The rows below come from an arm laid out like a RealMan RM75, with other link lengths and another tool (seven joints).
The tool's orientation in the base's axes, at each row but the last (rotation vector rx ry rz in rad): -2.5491 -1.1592 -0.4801; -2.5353 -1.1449 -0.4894; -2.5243 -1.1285 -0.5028; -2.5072 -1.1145 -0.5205; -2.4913 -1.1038 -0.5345; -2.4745 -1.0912 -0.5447; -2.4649 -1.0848 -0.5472; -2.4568 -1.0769 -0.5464; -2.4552 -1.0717 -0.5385; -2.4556 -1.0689 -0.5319
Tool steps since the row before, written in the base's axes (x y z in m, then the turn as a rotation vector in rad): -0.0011 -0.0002 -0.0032 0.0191 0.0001 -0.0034; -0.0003 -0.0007 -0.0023 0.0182 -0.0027 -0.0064; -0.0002 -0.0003 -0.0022 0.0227 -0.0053 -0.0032; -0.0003 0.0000 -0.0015 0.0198 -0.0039 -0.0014; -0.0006 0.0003 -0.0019 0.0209 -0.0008 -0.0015; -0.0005 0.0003 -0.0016 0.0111 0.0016 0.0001; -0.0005 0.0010 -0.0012 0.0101 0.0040 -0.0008; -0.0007 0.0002 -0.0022 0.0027 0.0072 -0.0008; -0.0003 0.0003 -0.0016 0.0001 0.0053 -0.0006; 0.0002 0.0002 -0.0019 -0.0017 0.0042 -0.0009
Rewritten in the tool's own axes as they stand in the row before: -0.0021 -0.0003 0.0026 0.0105 0.0150 0.0065; -0.0016 0.0005 0.0017 0.0068 0.0165 0.0078; -0.0013 0.0004 0.0018 0.0093 0.0211 0.0047; -0.0009 0.0000 0.0013 0.0092 0.0177 0.0032; -0.0011 -0.0003 0.0017 0.0118 0.0166 0.0049; -0.0009 -0.0003 0.0014 0.0079 0.0074 0.0028; -0.0003 -0.0008 0.0014 0.0083 0.0053 0.0046; -0.0014 -0.0002 0.0018 0.0056 -0.0023 0.0048; -0.0008 -0.0001 0.0014 0.0029 -0.0031 0.0032; -0.0007 0.0004 0.0017 0.0010 -0.0037 0.0026
